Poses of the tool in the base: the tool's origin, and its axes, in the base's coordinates. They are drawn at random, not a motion.
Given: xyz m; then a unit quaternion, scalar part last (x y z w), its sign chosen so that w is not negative.
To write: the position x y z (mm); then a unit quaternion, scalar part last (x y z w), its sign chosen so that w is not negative. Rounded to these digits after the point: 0 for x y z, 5 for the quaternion.
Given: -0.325, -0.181, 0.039, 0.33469, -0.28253, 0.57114, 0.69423
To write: -325, -181, 39, 0.33469, -0.28253, 0.57114, 0.69423
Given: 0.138, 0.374, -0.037, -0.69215, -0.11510, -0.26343, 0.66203
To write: 138, 374, -37, -0.69215, -0.11510, -0.26343, 0.66203
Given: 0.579, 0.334, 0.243, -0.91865, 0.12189, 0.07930, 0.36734
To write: 579, 334, 243, -0.91865, 0.12189, 0.07930, 0.36734
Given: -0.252, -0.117, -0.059, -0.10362, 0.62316, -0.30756, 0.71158
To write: -252, -117, -59, -0.10362, 0.62316, -0.30756, 0.71158
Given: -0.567, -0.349, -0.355, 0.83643, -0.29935, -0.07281, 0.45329
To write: -567, -349, -355, 0.83643, -0.29935, -0.07281, 0.45329
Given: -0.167, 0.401, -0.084, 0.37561, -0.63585, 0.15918, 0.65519
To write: -167, 401, -84, 0.37561, -0.63585, 0.15918, 0.65519
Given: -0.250, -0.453, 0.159, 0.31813, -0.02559, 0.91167, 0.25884
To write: -250, -453, 159, 0.31813, -0.02559, 0.91167, 0.25884
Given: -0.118, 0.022, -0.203, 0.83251, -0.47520, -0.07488, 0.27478
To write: -118, 22, -203, 0.83251, -0.47520, -0.07488, 0.27478
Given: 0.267, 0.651, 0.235, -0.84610, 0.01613, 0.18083, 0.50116
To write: 267, 651, 235, -0.84610, 0.01613, 0.18083, 0.50116
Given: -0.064, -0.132, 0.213, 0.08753, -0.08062, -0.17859, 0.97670
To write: -64, -132, 213, 0.08753, -0.08062, -0.17859, 0.97670
